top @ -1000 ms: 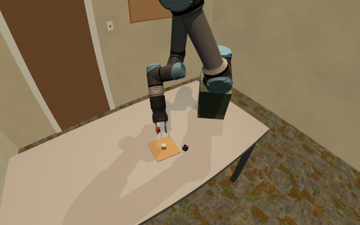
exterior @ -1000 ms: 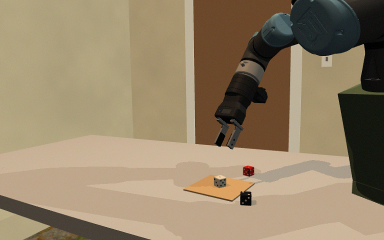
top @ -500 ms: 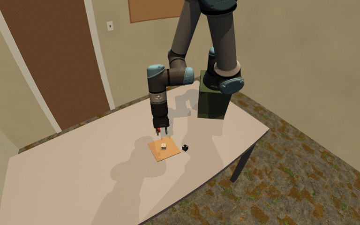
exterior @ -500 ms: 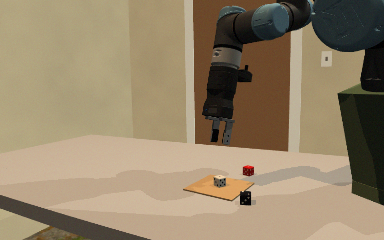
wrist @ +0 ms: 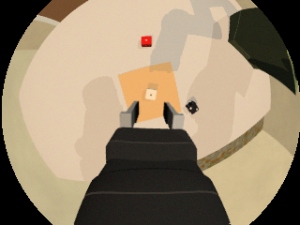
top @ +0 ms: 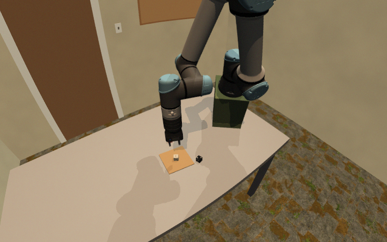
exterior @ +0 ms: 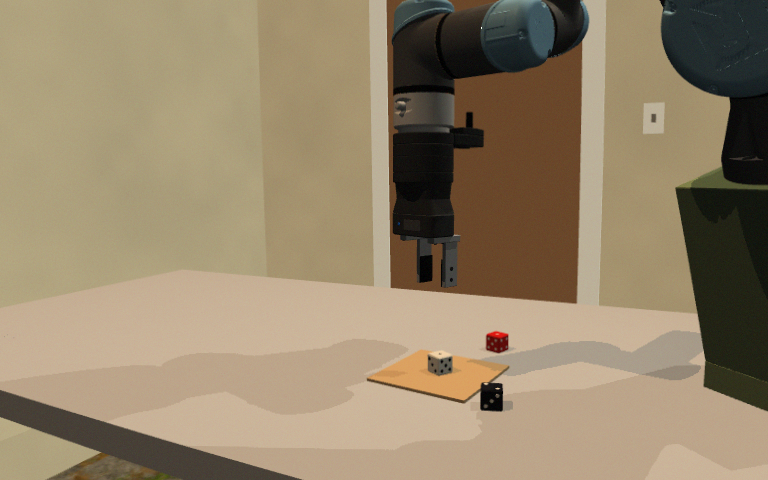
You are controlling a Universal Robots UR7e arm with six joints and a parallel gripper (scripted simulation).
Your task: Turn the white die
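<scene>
My hand is 130 mm above the white die and 10 mm to the left of it. From my hand the other things lie so: orange mat: 140 mm below, 10 mm to the right; black die: 130 mm below, 100 mm behind, 50 mm to the left; red die: 140 mm to the right, 130 mm below, 20 mm behind.
</scene>
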